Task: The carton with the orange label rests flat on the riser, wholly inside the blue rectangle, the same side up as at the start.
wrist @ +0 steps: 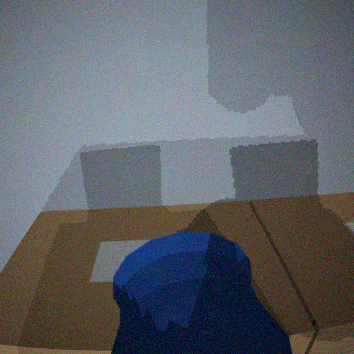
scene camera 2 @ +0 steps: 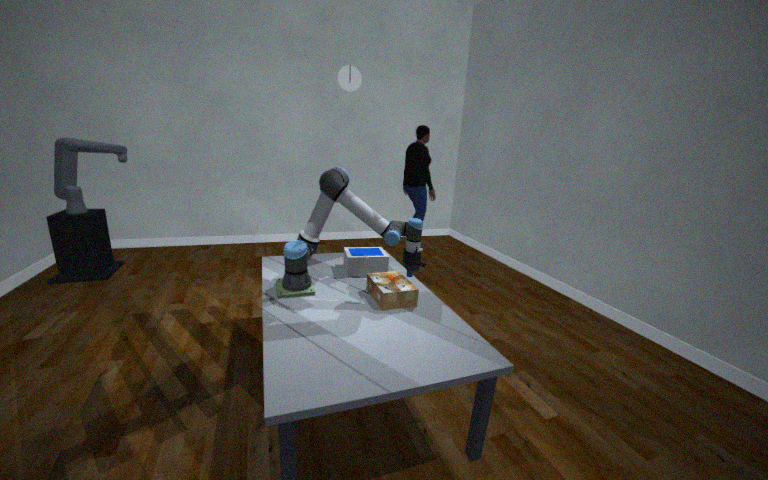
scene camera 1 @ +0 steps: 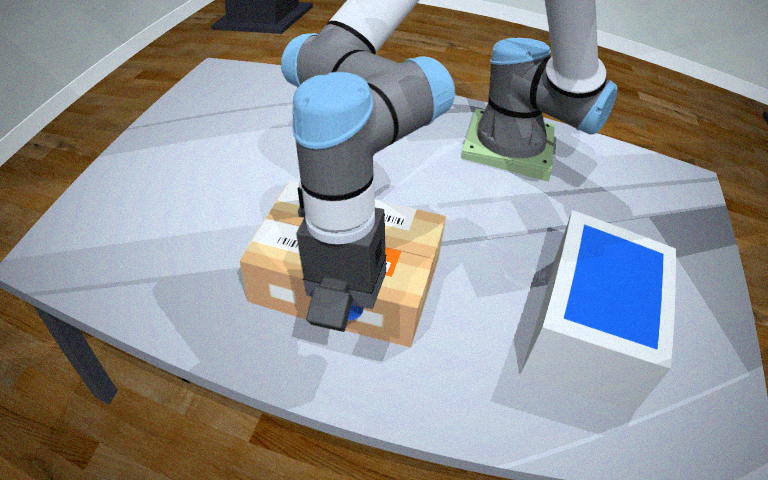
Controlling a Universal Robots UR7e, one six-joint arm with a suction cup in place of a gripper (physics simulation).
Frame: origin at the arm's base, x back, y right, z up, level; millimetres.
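Seen in the pictures: end effector, tool point: (wrist: 183,289) (scene camera 2: 409,275); arm's base, origin of the base link: (scene camera 2: 296,284) (scene camera 1: 512,138).
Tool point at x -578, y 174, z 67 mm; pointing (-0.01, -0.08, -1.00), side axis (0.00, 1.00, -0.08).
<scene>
Offsets run from my tool point to a thing's top centre. Level surfaces: height alone.
The brown carton (scene camera 1: 420,234) (scene camera 2: 391,290) (wrist: 70,298) lies flat on the grey table {dz -94 mm} (scene camera 1: 193,154) (scene camera 2: 333,350), its orange label {dx +97, dy +2, dz -1 mm} (scene camera 1: 393,256) facing up. My blue suction cup (scene camera 1: 354,312) (scene camera 2: 409,271) (wrist: 182,274) points down. It hangs just outside the carton's long side wall, on the side nearest scene camera 1. It is not on the top face. The wrist view shows that side wall with a plain white sticker behind the cup. The cup holds nothing. The white riser {dx +130, dy -365, dz +26 mm} (scene camera 1: 586,377) (scene camera 2: 366,267) with the blue rectangle {dx +130, dy -365, dz +26 mm} (scene camera 1: 619,284) (scene camera 2: 365,251) stands apart to the right, with nothing on it.
The arm's base sits on a green plate (scene camera 1: 508,157) (scene camera 2: 294,290) behind the carton. The table's curved front edge (scene camera 1: 218,385) runs close to the cup. A person (scene camera 2: 417,175) walks by the far wall. A dark machine (scene camera 2: 84,242) stands at the left.
</scene>
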